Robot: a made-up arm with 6 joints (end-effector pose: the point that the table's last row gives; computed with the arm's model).
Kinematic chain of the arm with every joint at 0, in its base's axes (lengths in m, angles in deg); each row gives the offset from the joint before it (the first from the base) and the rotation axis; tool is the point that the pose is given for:
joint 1: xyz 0 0 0.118 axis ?
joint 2: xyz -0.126 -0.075 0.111 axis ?
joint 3: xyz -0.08 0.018 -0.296 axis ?
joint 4: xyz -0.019 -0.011 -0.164 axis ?
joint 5: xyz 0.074 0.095 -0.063 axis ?
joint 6: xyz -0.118 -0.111 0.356 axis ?
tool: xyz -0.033 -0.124 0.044
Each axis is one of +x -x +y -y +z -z.
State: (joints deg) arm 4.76 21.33 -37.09 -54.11 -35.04 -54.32
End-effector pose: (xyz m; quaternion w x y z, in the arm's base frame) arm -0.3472 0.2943 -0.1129 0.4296 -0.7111 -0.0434 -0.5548
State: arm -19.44 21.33 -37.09 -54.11 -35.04 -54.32
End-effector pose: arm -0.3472 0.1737 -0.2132 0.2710 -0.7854 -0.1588 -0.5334
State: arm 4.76 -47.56 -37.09 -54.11 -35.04 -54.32
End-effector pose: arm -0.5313 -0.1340 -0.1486 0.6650 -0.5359 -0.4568 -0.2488
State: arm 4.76 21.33 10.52 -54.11 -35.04 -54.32
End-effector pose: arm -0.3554 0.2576 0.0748 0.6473 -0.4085 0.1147 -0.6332
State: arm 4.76 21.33 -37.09 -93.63 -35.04 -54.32
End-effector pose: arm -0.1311 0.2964 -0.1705 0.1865 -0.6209 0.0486 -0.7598
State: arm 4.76 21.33 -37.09 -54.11 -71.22 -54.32
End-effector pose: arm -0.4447 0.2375 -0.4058 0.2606 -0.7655 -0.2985 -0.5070
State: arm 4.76 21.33 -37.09 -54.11 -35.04 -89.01
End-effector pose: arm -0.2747 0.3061 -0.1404 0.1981 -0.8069 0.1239 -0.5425
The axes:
joint 1: +x
joint 2: -z
joint 3: +x
joint 4: +z
joint 5: +y
joint 6: +x

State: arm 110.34 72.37 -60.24 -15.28 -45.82 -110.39
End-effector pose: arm -0.1814 0.1795 0.5638 0.6679 -0.6395 0.3640 0.1116
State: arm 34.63 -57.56 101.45 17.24 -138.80 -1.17
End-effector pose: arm -0.7604 0.2686 0.0318 0.2314 0.7124 -0.1911 -0.6344
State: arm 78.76 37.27 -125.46 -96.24 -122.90 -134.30
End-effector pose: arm -0.4411 -0.1161 -0.3968 0.6082 0.5156 0.3540 0.4888
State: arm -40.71 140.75 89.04 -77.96 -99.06 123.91
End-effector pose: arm 0.2320 -0.3065 0.2836 0.2406 0.3785 0.8916 0.0626
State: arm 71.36 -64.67 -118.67 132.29 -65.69 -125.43
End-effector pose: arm -0.1095 -0.1995 0.2027 0.0264 -0.3804 -0.8674 0.3197
